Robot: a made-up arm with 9 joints. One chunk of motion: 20 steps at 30 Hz.
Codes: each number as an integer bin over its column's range. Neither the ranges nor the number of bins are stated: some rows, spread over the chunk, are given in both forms.
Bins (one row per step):
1: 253 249 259 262 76 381
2: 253 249 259 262 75 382
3: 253 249 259 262 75 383
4: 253 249 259 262 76 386
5: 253 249 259 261 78 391
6: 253 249 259 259 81 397
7: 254 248 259 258 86 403
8: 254 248 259 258 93 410
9: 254 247 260 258 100 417
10: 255 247 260 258 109 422
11: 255 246 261 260 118 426
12: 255 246 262 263 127 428
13: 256 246 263 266 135 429
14: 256 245 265 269 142 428
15: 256 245 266 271 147 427
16: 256 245 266 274 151 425
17: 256 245 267 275 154 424
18: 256 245 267 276 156 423
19: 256 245 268 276 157 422
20: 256 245 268 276 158 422
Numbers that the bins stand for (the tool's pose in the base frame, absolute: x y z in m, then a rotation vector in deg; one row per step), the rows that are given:
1: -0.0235 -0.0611 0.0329 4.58 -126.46 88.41
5: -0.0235 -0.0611 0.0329 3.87 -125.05 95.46
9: -0.0141 -0.0798 0.0423 1.76 -109.55 113.78
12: -0.0047 -0.0892 0.0611 5.28 -90.53 121.53
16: 0.0047 -0.0986 0.0986 13.03 -73.62 119.41
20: 0.0047 -0.0986 0.1174 14.44 -68.69 117.30
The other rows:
2: -0.0235 -0.0611 0.0329 4.58 -127.16 89.12
3: -0.0235 -0.0611 0.0329 4.58 -127.16 89.82
4: -0.0235 -0.0611 0.0329 4.58 -126.46 91.94
6: -0.0235 -0.0611 0.0329 2.47 -122.94 99.69
7: -0.0141 -0.0705 0.0329 1.76 -119.41 103.91
8: -0.0141 -0.0705 0.0329 1.76 -114.48 108.85
10: -0.0047 -0.0798 0.0423 1.76 -103.21 117.30
11: -0.0047 -0.0892 0.0517 3.17 -96.87 120.12
13: 0.0047 -0.0892 0.0705 7.40 -84.89 122.23
14: 0.0047 -0.0986 0.0892 9.51 -79.96 121.53
15: 0.0047 -0.0986 0.0986 10.92 -76.44 120.82
17: 0.0047 -0.0986 0.1080 13.74 -71.51 118.71
18: 0.0047 -0.0986 0.1080 14.44 -70.10 118.00
19: 0.0047 -0.0986 0.1174 14.44 -69.39 117.30

